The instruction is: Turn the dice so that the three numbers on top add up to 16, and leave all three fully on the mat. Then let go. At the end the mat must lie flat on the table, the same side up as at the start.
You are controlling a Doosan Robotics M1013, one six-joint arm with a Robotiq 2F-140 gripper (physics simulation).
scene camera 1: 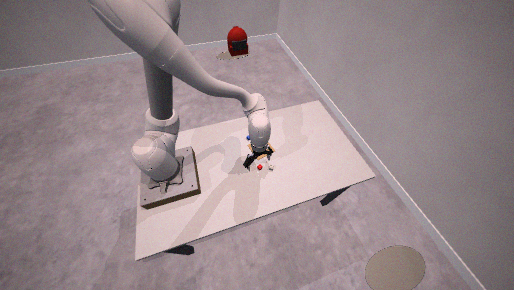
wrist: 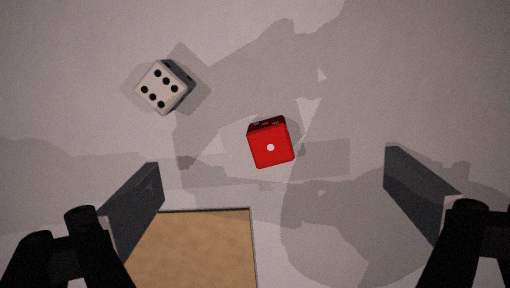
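Where they show: gripper, fingertip midpoint: [scene camera 1: 258, 164] [wrist: 271, 174]; arm's base, link origin: [scene camera 1: 167, 171].
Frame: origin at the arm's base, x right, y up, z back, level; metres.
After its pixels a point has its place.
The red die [scene camera 1: 259, 167] @[x 0.039, y -0.053, z -0.537 m] [wrist: 270, 147] @[x 0.032, y -0.053, z -0.541 m] lies on the table beside the mat, one white dot on top. The white die [scene camera 1: 271, 167] @[x 0.053, y -0.052, z -0.612 m] [wrist: 161, 87] @[x 0.049, y -0.053, z -0.613 m] lies on the table to the upper left of the red one in the wrist view, six dots on top. The tan square mat [wrist: 200, 247] @[x -0.069, y -0.074, z -0.567 m] lies flat on the table, partly behind the left finger. The blue die [scene camera 1: 248, 137] @[x -0.204, y -0.054, z -0.506 m] shows as a small spot beside the wrist in the scene view; its top number cannot be read. My gripper [wrist: 271, 174] @[x 0.016, y -0.052, z -0.536 m] is open and empty above the table, its fingers wide on either side of the red die in the wrist view.
The white table [scene camera 1: 310, 160] @[x 0.035, y -0.078, z -0.886 m] carries the arm's base plate [scene camera 1: 172, 196] @[x 0.152, y -0.002, z -0.039 m] on its left part. Shadows of the arm fall across the table and the dice. A red object [scene camera 1: 237, 40] stands on the floor at the back, away from the table.
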